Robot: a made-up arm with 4 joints.
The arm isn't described. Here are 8 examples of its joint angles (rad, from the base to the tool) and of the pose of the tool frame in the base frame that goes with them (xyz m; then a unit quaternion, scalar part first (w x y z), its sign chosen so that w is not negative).
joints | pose
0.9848 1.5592 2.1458 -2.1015 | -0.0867 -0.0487 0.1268 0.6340 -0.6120 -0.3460 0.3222
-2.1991 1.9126 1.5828 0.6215 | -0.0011 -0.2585 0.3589 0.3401 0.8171 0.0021 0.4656
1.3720 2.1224 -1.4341 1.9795 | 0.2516 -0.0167 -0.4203 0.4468 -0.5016 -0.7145 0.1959
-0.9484 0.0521 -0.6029 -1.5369 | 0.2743 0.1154 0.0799 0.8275 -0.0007 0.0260 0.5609
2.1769 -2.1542 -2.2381 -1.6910 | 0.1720 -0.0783 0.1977 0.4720 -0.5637 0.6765 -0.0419
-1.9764 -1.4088 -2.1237 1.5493 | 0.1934 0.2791 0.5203 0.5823 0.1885 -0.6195 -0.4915
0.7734 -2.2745 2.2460 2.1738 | -0.3169 -0.0835 -0.1390 0.1049 0.7760 -0.4704 0.4068
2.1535 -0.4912 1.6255 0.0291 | 0.0451 0.3036 -0.0227 0.9400 -0.0795 0.2298 0.2395
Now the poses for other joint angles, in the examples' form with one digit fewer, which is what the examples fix.
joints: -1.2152 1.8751 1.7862 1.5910
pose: 0.142 0.078 0.428 0.393 0.379 0.711 0.443
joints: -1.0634 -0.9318 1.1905 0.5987
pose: 0.066 -0.367 -0.078 0.129 0.420 0.159 -0.884
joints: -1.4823 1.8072 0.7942 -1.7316
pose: 0.051 -0.152 0.029 0.596 -0.277 0.735 -0.167
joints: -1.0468 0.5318 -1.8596 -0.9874
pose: 0.077 0.314 -0.022 0.600 0.097 0.244 0.756
